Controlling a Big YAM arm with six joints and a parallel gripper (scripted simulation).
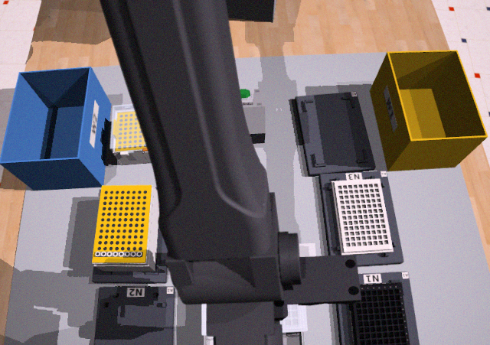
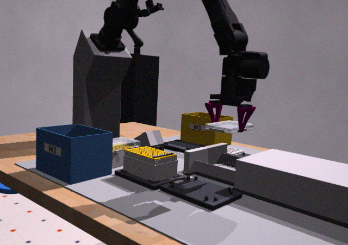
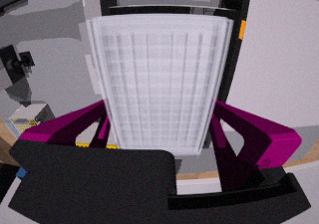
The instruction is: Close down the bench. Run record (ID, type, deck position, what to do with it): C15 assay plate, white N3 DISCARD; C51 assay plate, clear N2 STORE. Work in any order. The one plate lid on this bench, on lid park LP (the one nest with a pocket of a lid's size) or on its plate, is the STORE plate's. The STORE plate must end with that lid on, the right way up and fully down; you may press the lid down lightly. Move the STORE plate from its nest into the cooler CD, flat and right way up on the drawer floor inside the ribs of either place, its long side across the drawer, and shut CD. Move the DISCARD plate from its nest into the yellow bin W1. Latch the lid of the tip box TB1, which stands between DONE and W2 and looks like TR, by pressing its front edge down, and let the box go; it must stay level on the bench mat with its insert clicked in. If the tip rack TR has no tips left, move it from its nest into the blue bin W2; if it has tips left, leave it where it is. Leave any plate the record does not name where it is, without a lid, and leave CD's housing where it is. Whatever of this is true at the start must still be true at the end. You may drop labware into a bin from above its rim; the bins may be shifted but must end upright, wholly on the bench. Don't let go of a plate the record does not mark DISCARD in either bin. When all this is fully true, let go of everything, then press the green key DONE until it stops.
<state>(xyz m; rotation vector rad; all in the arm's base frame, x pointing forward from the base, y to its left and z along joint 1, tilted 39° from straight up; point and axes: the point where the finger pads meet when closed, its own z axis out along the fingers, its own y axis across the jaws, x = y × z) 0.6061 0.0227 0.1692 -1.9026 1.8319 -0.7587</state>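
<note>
Right now the cooler drawer is 12 cm below my hand, 4 cm ahead of it and 1 cm to the left of it. From my hand the other things lie so: clear plate: 1 cm to the left; plate lid: 1 cm to the left, 1 cm above; nest N2: 18 cm to the right, 14 cm below, 5 cm ahead.
</note>
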